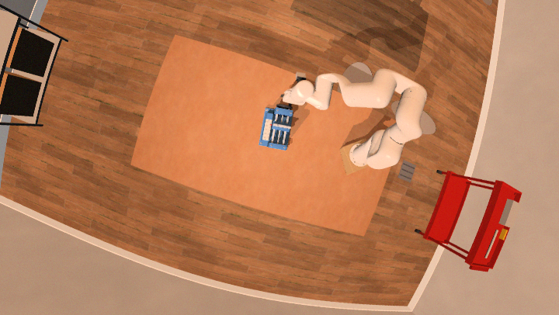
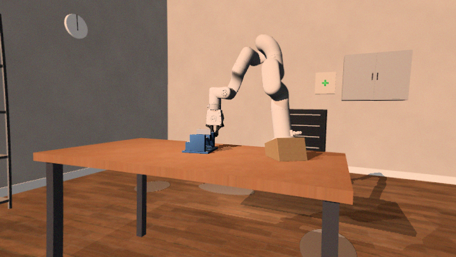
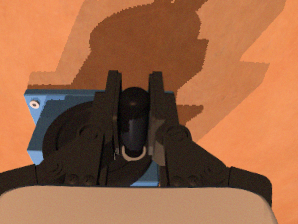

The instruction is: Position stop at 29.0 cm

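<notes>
Right now my hand is 140 mm to the right of the stop block and 30 mm short of it. Also, from my hand: black crank handle (10 mm to the left); then black handwheel (20 mm to the left).
</notes>
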